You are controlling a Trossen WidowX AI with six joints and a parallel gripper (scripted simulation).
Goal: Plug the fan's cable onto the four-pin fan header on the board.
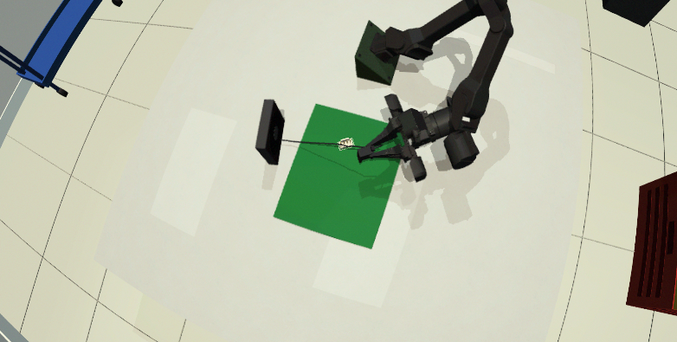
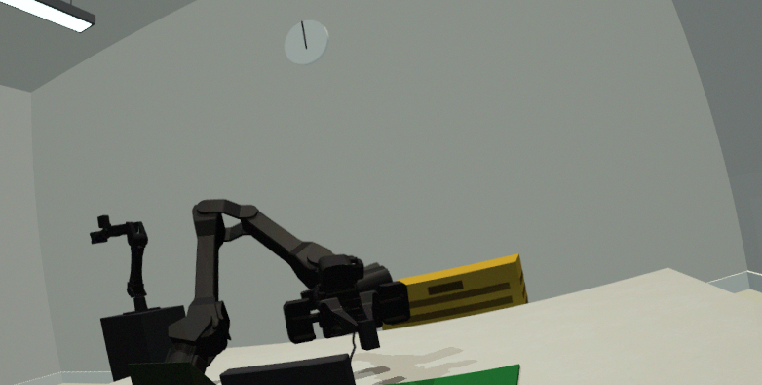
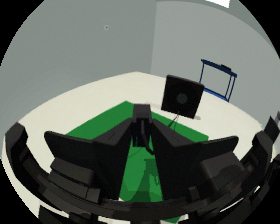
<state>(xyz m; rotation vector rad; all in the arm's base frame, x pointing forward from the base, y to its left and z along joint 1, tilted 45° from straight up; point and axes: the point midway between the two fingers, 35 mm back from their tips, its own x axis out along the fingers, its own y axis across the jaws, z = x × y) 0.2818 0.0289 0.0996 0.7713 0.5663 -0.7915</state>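
The green board lies 3 cm ahead of my gripper tip, 5 cm to the right of it and 12 cm below it. The rest, counted from my gripper tip: black plug: 1 cm below; then black fan: 1 cm ahead, 22 cm to the right, 5 cm below; then four-pin fan header: 3 cm behind, 7 cm to the right, 11 cm below.
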